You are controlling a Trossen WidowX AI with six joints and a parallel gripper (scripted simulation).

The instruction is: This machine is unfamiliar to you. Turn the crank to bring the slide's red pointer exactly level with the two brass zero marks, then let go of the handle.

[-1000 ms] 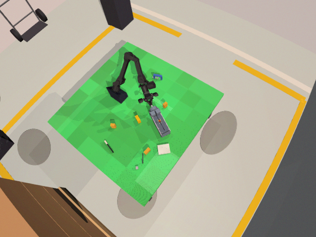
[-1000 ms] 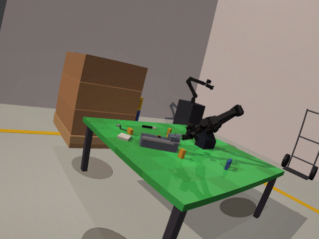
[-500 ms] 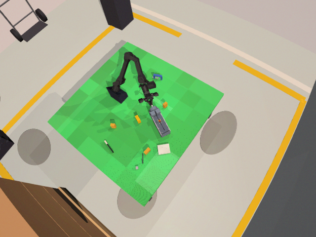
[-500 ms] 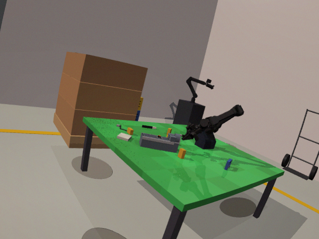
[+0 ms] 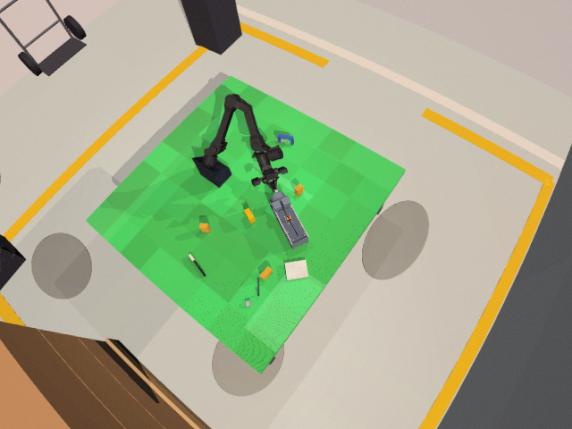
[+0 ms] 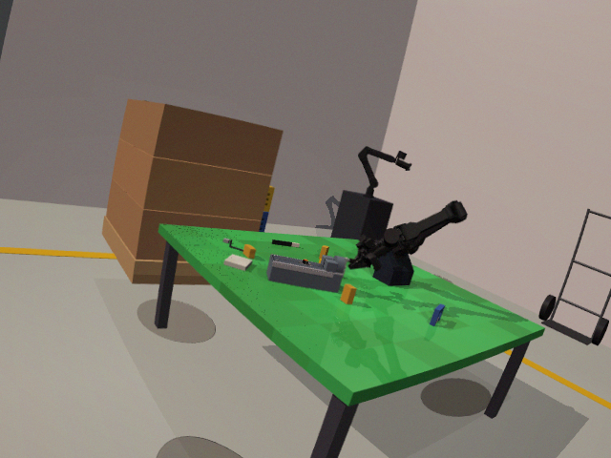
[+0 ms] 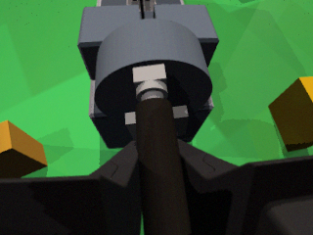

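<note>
My gripper tip is now 15 cm short of the red pointer, 9 cm to the left of it and 1 cm above it. The rest, counted from my gripper tip: dark handle: 1 cm behind, 1 cm to the left, 3 cm above; blue bracket: 17 cm behind, 33 cm to the left, 6 cm below; white pad: 31 cm ahead, 27 cm to the right, 8 cm below.
</note>
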